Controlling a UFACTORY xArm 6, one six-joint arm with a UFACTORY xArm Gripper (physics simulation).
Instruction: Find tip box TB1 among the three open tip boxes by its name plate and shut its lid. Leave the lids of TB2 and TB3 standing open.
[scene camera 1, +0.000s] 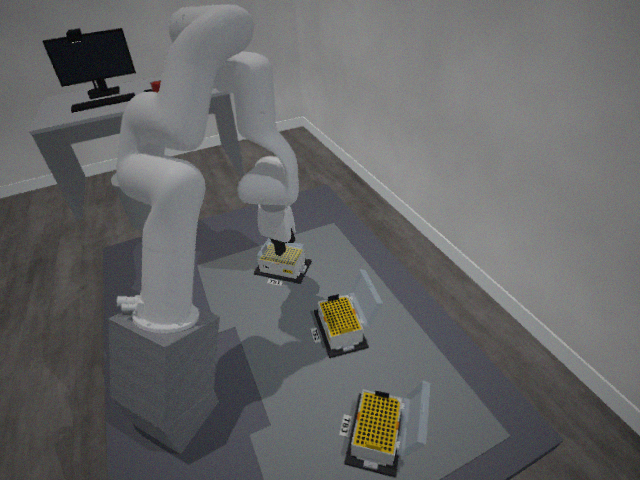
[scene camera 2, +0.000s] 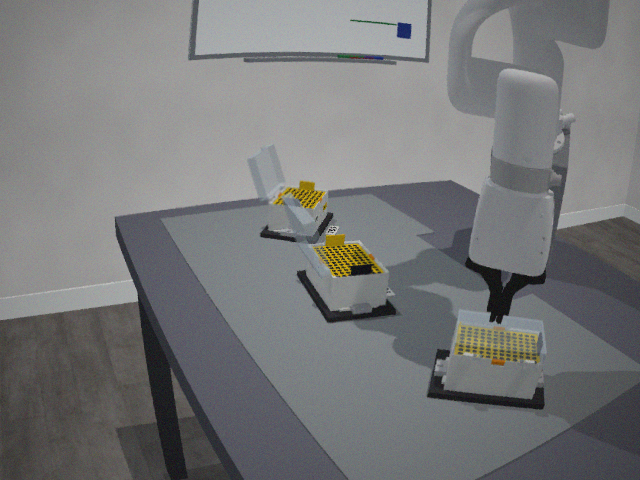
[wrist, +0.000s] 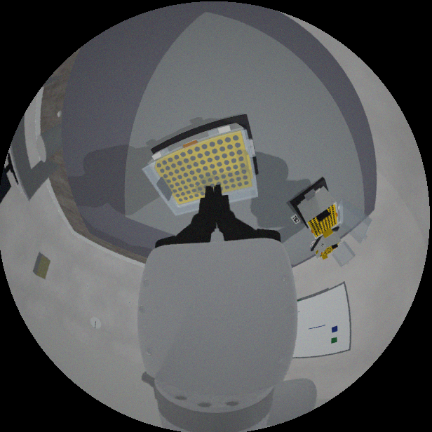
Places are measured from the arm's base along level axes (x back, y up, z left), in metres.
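Pixels of known places: gripper, fingertip midpoint: (scene camera 1: 280, 252) (scene camera 2: 496, 318); arm's base, origin of the base link: (scene camera 1: 166, 317).
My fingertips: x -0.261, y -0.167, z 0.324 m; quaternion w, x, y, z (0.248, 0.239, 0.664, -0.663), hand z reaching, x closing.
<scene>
Ahead of a thing's pixels: the offset from my fingertips to its top centre. "*": to the spot under its first point. Level surfaces: height alone.
Tip box TB1 {dz +0.012, dx +0.004, dy -0.006 m} (scene camera 1: 278, 269) (scene camera 2: 491, 379) (wrist: 210, 160), white with a yellow rack, stands farthest from scene camera 1; its name plate {* dz -0.037, dx +0.034, dy -0.081 m} (scene camera 1: 274, 282) is small and blurred. Its clear lid {* dz +0.011, dx +0.038, dy -0.006 m} (scene camera 2: 522, 322) (wrist: 187, 206) lies down over the rack; I cannot tell if it is fully seated. My gripper (scene camera 1: 279, 253) (scene camera 2: 496, 319) (wrist: 214, 194) is shut and empty, pointing down, fingertips at the lid's top near one long edge. TB2 (scene camera 1: 340, 316) (scene camera 2: 356, 291) (wrist: 318, 202) and TB3 {dz -0.541, dx -0.118, dy -0.009 m} (scene camera 1: 377, 421) (scene camera 2: 305, 198) have their lids standing open.
TB2's raised lid {dz -0.252, dx -0.181, dy +0.070 m} (scene camera 1: 368, 294) (scene camera 2: 299, 217) and TB3's raised lid {dz -0.573, dx -0.176, dy +0.070 m} (scene camera 1: 422, 413) (scene camera 2: 266, 173) lean outward, on the side away from the arm's base. The boxes stand on a grey mat {dy -0.083 m} (scene camera 1: 439, 397) on the table. A desk with a monitor (scene camera 1: 93, 56) stands behind the arm.
</scene>
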